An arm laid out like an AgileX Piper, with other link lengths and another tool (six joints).
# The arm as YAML. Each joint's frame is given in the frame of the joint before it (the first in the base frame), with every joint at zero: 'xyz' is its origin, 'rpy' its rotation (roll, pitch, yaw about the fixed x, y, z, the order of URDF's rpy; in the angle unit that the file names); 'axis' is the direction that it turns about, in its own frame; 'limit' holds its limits. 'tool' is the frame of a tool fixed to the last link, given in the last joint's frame.
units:
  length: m
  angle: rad
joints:
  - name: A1
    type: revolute
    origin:
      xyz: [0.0, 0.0, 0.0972]
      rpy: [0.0, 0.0, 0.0]
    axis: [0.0, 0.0, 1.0]
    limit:
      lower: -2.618
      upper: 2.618
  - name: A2
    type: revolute
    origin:
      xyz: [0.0, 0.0, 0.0]
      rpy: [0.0, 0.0, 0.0]
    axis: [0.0, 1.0, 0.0]
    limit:
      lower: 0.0
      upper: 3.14
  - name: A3
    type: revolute
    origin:
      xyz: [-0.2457, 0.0, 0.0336]
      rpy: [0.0, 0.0, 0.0]
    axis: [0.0, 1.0, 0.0]
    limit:
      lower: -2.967
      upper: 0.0
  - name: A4
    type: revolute
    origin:
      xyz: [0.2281, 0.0, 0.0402]
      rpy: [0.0, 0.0, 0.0]
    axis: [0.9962, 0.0, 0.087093]
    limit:
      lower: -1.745
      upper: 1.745
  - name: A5
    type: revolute
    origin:
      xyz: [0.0, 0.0, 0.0]
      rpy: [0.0, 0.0, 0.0]
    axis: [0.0, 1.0, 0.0]
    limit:
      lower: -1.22
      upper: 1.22
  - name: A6
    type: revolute
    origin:
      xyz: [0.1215, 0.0, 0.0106]
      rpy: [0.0, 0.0, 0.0]
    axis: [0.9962, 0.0, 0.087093]
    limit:
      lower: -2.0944
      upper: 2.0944
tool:
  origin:
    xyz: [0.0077, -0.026, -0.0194]
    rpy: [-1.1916, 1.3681, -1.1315]
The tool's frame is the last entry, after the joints.
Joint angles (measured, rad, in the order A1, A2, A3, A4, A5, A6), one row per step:
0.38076 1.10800 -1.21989 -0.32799 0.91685 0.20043
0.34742 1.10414 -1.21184 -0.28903 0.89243 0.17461
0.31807 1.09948 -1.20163 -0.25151 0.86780 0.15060
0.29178 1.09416 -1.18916 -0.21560 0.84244 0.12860
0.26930 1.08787 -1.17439 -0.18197 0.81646 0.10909
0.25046 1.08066 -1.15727 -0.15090 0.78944 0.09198
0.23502 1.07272 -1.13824 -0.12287 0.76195 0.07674
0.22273 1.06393 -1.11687 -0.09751 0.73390 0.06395
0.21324 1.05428 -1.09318 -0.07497 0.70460 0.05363
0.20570 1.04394 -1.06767 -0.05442 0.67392 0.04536
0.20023 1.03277 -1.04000 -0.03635 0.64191 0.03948
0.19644 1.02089 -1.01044 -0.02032 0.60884 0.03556
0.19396 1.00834 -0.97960 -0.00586 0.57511 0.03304
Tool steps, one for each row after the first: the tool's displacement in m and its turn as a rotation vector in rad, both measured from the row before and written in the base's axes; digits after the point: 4 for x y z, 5 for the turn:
0.0016 -0.0030 -0.0012 0.02078 -0.00590 -0.00260
0.0013 -0.0024 -0.0014 0.02054 -0.00692 -0.00114
0.0010 -0.0020 -0.0017 0.02036 -0.00793 -0.00068
0.0008 -0.0015 -0.0019 0.01999 -0.00896 0.00007
0.0005 -0.0010 -0.0022 0.01935 -0.01006 0.00076
0.0003 -0.0007 -0.0024 0.01777 -0.01073 0.00141
0.0000 -0.0003 -0.0028 0.01698 -0.01077 0.00165
-0.0002 0.0000 -0.0031 0.01624 -0.01132 0.00169
-0.0004 0.0002 -0.0034 0.01606 -0.01203 0.00132
-0.0006 0.0003 -0.0037 0.01565 -0.01241 0.00092
-0.0008 0.0004 -0.0040 0.01530 -0.01254 0.00053
-0.0010 0.0005 -0.0042 0.01497 -0.01276 0.00020

